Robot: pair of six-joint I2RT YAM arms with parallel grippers.
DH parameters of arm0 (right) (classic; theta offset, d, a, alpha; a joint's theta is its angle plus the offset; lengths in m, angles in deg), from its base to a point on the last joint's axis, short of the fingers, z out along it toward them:
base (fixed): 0 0 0 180
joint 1: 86.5 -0.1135 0.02 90
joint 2: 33.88 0 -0.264 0
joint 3: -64.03 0 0.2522 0
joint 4: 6.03 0 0.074 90
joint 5: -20.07 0 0 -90
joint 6: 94.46 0.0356 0 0
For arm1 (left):
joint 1: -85.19 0.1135 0.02 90
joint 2: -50.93 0 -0.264 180
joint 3: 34.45 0 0.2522 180
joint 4: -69.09 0 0.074 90
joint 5: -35.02 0 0 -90
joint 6: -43.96 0.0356 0 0
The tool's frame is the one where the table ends.
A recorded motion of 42 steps. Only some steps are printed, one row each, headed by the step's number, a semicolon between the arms.
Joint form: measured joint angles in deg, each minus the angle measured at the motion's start. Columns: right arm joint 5, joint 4, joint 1, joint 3, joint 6, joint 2; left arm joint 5, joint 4, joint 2, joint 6, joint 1, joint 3.
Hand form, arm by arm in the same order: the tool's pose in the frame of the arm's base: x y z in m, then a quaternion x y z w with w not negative. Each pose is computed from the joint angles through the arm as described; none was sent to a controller.
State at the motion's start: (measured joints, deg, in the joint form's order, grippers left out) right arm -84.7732 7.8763 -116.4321 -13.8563 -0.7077 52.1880; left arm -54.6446 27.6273 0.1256 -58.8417 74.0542 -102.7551
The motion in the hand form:
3: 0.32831 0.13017 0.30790 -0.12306 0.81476 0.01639 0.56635; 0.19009 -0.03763 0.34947 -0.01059 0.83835 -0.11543 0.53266
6: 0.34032 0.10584 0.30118 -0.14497 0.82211 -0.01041 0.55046; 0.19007 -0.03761 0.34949 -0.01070 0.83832 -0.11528 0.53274
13: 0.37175 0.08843 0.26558 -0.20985 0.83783 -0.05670 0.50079; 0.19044 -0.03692 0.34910 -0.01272 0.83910 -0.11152 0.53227
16: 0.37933 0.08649 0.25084 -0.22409 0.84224 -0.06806 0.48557; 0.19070 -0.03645 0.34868 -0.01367 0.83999 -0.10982 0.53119
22: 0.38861 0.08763 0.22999 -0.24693 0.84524 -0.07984 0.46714; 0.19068 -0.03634 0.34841 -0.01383 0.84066 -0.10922 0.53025
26: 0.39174 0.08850 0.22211 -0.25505 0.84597 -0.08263 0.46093; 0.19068 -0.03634 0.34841 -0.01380 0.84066 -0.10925 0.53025
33: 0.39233 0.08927 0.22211 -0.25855 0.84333 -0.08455 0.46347; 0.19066 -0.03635 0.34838 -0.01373 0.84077 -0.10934 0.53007
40: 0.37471 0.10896 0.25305 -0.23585 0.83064 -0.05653 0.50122; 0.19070 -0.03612 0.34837 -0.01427 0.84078 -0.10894 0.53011
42: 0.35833 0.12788 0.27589 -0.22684 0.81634 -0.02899 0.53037; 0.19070 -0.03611 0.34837 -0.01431 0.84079 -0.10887 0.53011
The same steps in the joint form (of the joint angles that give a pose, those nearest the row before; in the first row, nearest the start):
3: 3.13 0.90 7.13 -1.41 -6.13 -0.14; 0.00 0.00 0.01 0.00 0.00 0.00
6: 6.39 2.15 11.82 -1.69 -11.19 0.91; -0.02 0.00 0.02 0.00 0.00 0.00
13: 9.37 2.66 16.04 -3.68 -21.17 8.56; -0.34 -0.10 -0.05 0.10 0.16 0.00
16: 9.35 2.00 16.59 -3.69 -23.28 11.05; -0.41 -0.22 -0.12 0.15 0.30 0.00
22: 9.33 0.62 16.73 -3.71 -26.08 14.59; -0.44 -0.35 -0.13 0.17 0.33 0.00
26: 9.39 0.03 16.72 -3.70 -26.98 15.92; -0.43 -0.35 -0.13 0.18 0.33 0.00
33: 9.36 -0.46 16.63 -3.71 -27.46 16.04; -0.42 -0.37 -0.13 0.17 0.33 0.00
40: 8.42 -0.02 13.13 -3.42 -22.40 10.98; -0.43 -0.38 -0.13 0.17 0.39 0.00
42: 7.73 -0.02 9.63 -3.36 -18.95 7.34; -0.44 -0.38 -0.13 0.18 0.40 0.00

